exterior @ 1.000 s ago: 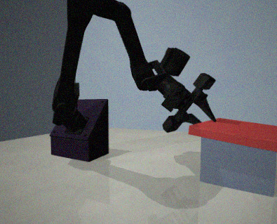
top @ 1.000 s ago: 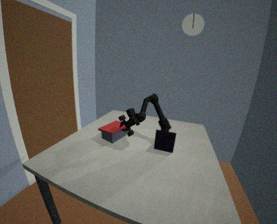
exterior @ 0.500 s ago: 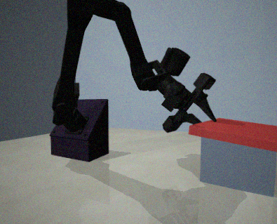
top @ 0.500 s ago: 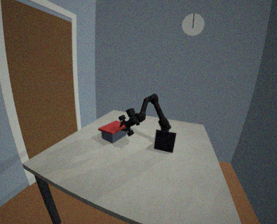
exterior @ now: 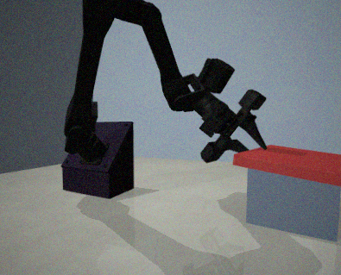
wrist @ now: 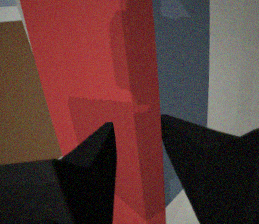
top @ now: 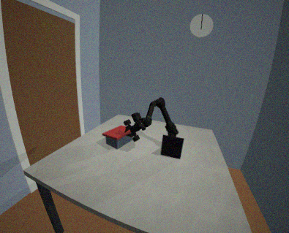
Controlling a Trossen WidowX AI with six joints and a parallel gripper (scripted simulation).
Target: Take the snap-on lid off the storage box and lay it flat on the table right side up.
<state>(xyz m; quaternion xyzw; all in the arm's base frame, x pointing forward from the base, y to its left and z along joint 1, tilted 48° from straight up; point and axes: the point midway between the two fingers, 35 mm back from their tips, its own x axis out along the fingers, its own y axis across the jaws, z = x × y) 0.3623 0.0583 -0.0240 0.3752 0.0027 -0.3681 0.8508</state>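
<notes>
My gripper tip is now 7 cm short of the red lid and 2 cm to the left of it. The rest, counted from my gripper tip: storage box (7 cm ahead, 2 cm to the right, 6 cm below).
</notes>
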